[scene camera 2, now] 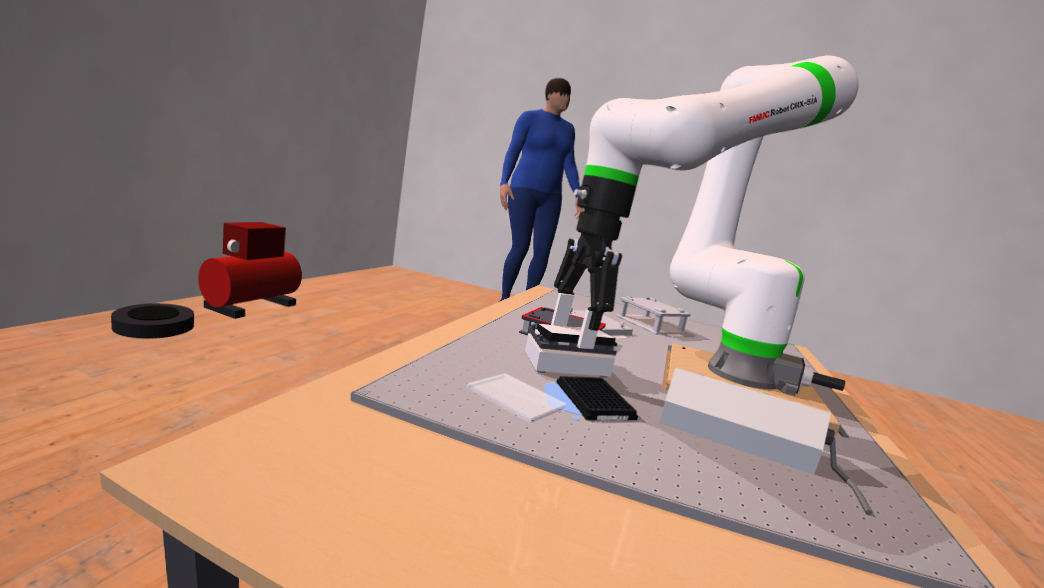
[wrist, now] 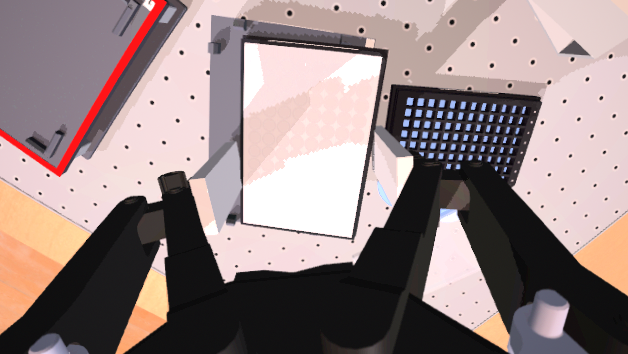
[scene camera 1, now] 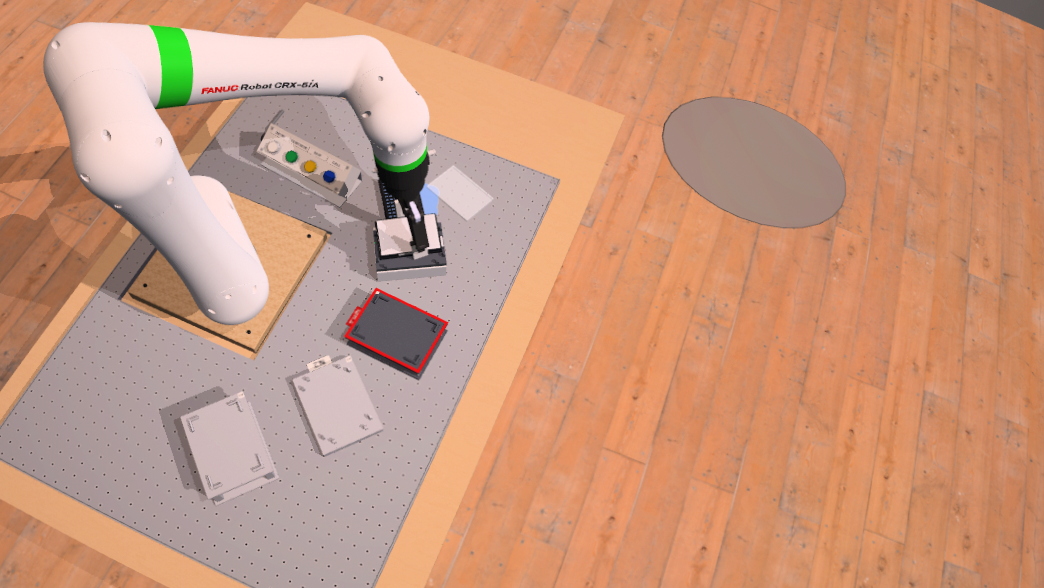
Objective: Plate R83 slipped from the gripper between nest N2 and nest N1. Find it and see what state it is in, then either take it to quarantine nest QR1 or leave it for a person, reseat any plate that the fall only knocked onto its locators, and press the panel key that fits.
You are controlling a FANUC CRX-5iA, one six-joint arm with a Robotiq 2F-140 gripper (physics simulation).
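Places are measured from the arm's base along level axes (x left, y back, z up), in centimetres.
Pixels of known places: gripper, fingertip midpoint: (scene camera 2: 570, 338) (wrist: 305, 155) (scene camera 1: 412, 236); arm's base at its link origin: (scene camera 2: 743, 374).
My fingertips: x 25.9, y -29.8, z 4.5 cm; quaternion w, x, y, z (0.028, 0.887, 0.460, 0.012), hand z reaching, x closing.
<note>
Ahead of a thing's pixels: the offset from my fingertips to its top centre. "spot": to the spot under its first point.
My gripper (scene camera 1: 410, 232) (scene camera 2: 574, 325) (wrist: 305, 155) is shut on a lidded plate {dx -0.6, dy +0.6, dz +1.9 cm} (scene camera 1: 393, 238) (wrist: 310, 120), gripping its long sides. That plate is at the dark-topped nest (scene camera 1: 410, 273) (scene camera 2: 569, 362) (wrist: 224, 90) and sits offset from its corner locators. A black, lidless well plate {dx +9.1, dy +9.4, dz -4.5 cm} (scene camera 2: 597, 398) (wrist: 465, 125) lies on the board beside that nest, mostly hidden by the arm in scene camera 1. Blue liquid {dx +12.1, dy +7.6, dz -5.8 cm} (scene camera 1: 431, 199) (scene camera 2: 556, 395) is beside it, and a clear lid {dx +18.4, dy +0.1, dz -5.2 cm} (scene camera 1: 462, 192) (scene camera 2: 515, 396) lies apart. I cannot read either plate's label. The red-bordered nest {dx -18.2, dy -9.0, dz -1.4 cm} (scene camera 1: 398, 332) (wrist: 50, 65) holds no plate.
Two pale nests {spot: dx -36.6, dy -8.0, dz -4.4 cm} (scene camera 1: 336, 405) {spot: dx -54.3, dy +2.1, dz -0.2 cm} (scene camera 1: 228, 445) stand beyond the red-bordered one. The key panel {dx +4.0, dy +30.8, dz +2.4 cm} (scene camera 1: 306, 164) (scene camera 2: 745, 420) has white, green, yellow and blue keys. A person (scene camera 2: 540, 157) stands behind the table. A red compressor (scene camera 2: 252, 279) and a black ring (scene camera 2: 122, 322) are on the floor.
</note>
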